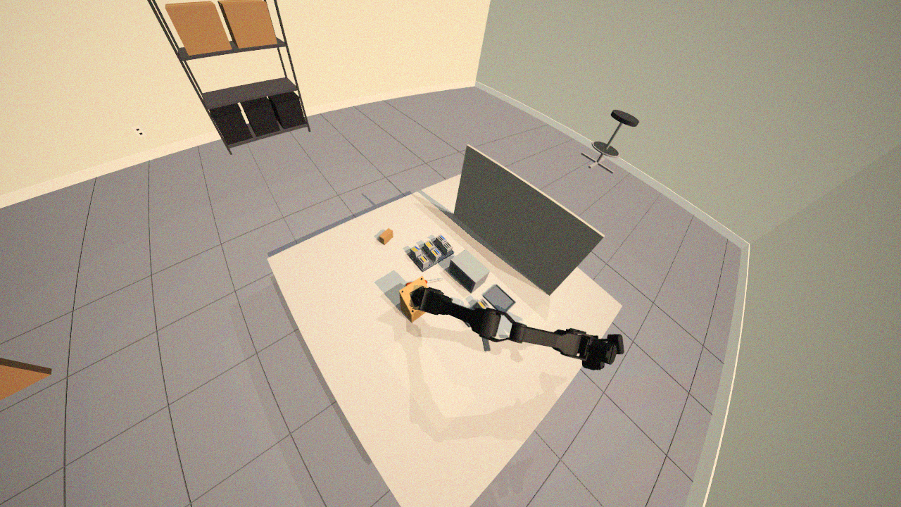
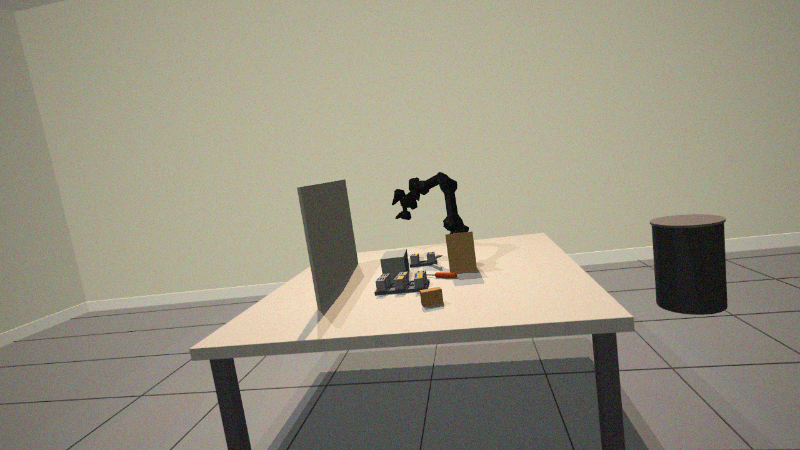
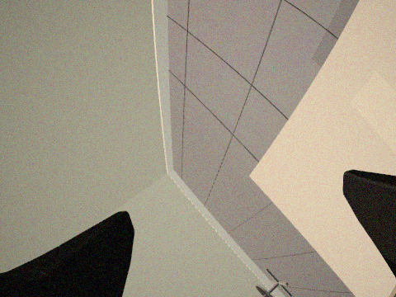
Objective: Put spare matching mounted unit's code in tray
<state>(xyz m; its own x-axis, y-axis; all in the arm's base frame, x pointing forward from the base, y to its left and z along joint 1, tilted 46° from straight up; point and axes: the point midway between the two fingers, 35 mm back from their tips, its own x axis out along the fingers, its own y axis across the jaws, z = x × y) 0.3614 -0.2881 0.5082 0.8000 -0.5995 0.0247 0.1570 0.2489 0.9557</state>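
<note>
The grey spare block is 420 mm to the left of my gripper tip, 240 mm behind it and 180 mm below it. Also, from my gripper tip: small orange box: 1000 mm to the left, 320 mm behind, 200 mm below; then grey panel: 620 mm to the left, 140 mm ahead; then grey tray: 400 mm to the left, 220 mm below, 60 mm behind.
</note>
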